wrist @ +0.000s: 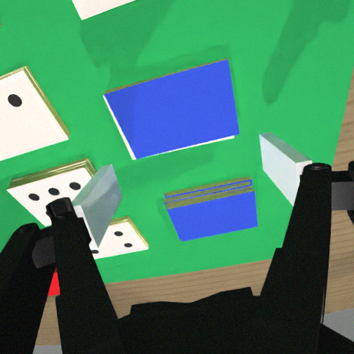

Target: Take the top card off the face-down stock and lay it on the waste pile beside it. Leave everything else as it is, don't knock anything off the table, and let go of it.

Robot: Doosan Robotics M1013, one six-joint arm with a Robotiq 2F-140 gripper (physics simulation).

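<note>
A large blue-backed card (172, 107) lies a little askew in the wrist view's upper middle. A thin white edge shows under its left and near sides. A stack of blue-backed cards (214, 216) lies below it, nearer the gripper, with layered olive edges on its far side. My gripper (187, 166) is open and empty. Its two pale pads stand wide apart, one left and one right of the stack, in the view. The pads' height above the cards cannot be told.
White cards with black dots lie on the left: a one-dot pile (30, 112), a three-dot pile (42, 181) partly behind the left finger, and another dotted card (127, 235). A white card (100, 6) shows at the top. A red patch (54, 285) and wooden table edge (200, 275) are near.
</note>
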